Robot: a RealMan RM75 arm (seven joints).
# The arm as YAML. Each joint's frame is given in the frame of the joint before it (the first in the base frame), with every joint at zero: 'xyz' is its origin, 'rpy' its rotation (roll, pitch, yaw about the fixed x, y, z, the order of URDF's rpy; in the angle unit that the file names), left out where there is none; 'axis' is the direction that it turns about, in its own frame. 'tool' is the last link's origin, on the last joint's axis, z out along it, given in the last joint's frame.
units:
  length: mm
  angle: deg
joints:
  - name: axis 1
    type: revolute
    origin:
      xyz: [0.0, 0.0, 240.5]
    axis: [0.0, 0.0, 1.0]
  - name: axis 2
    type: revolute
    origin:
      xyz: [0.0, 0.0, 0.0]
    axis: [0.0, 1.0, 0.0]
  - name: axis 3
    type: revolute
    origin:
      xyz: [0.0, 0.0, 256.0]
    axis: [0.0, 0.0, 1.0]
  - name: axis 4
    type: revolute
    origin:
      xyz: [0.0, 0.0, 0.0]
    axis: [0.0, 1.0, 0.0]
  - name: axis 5
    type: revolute
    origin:
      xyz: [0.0, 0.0, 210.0]
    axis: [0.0, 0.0, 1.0]
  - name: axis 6
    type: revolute
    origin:
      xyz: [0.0, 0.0, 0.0]
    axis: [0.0, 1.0, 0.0]
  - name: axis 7
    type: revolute
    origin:
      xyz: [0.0, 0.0, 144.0]
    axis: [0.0, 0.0, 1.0]
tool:
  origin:
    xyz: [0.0, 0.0, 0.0]
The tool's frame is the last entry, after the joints.
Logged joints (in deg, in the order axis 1, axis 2, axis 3, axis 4, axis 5, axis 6, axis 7), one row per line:
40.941 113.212 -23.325 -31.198 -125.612 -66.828 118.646
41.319 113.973 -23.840 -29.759 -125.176 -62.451 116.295
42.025 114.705 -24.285 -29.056 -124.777 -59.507 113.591
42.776 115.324 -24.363 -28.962 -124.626 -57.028 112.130
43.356 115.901 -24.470 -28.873 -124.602 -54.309 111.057
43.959 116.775 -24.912 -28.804 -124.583 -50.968 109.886
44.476 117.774 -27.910 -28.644 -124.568 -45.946 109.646
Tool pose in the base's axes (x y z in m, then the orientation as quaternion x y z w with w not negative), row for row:
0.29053 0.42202 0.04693 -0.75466 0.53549 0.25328 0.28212
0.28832 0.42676 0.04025 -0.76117 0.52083 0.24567 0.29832
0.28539 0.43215 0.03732 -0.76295 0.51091 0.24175 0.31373
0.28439 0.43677 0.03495 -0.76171 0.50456 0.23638 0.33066
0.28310 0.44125 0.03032 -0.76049 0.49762 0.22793 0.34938
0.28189 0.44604 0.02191 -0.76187 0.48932 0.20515 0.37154
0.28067 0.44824 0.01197 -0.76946 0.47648 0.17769 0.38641
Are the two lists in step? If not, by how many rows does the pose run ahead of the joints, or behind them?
The pose runs 1 row ahead of the joints: the pose in row i belongs to the joints in row i + 1.
